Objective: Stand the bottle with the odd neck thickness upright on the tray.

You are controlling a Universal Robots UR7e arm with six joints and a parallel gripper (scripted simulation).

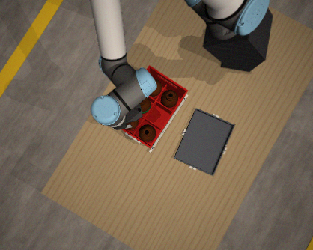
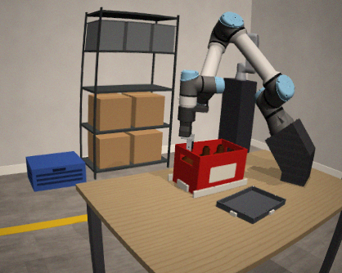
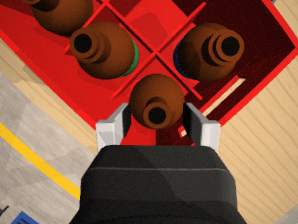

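My hand is 90 mm past the red crate, 50 mm to the right of it and 90 mm above it. Also, from my hand: dark grey tray 80 mm behind, 330 mm to the left, 160 mm below.
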